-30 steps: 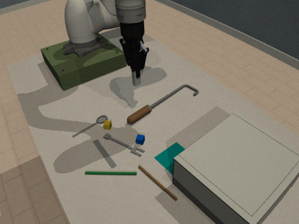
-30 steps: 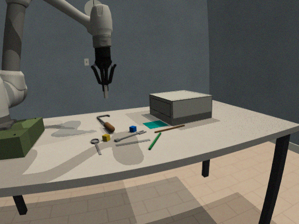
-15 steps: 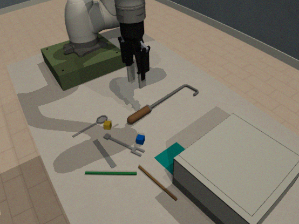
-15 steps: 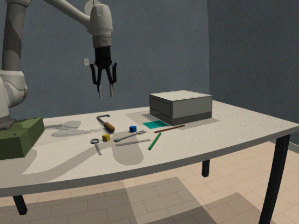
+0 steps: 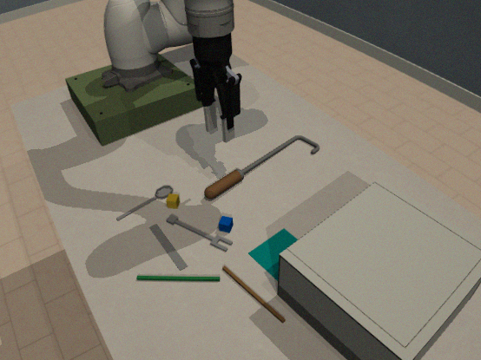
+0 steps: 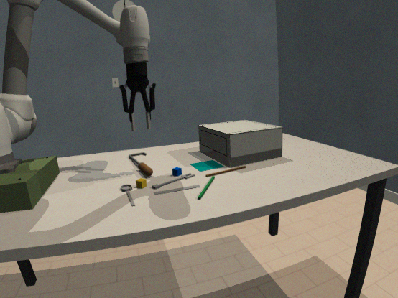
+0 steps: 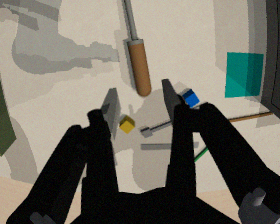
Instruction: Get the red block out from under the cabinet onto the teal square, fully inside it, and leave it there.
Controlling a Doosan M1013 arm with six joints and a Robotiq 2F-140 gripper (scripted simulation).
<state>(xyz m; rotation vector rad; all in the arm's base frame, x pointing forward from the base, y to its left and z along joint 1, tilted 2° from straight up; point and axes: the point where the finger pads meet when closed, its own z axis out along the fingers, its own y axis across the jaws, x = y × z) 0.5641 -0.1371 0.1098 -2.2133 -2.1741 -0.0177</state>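
Right now my hand is 10 cm short of the blue cube, 9 cm to the left of it and 19 cm above it. Also, from my hand: grey forked tool: 6 cm ahead, 14 cm to the right, 20 cm below; then yellow cube: 5 cm behind, 12 cm to the right, 19 cm below; then grey spoon-like tool: 11 cm behind, 14 cm to the right, 20 cm below.
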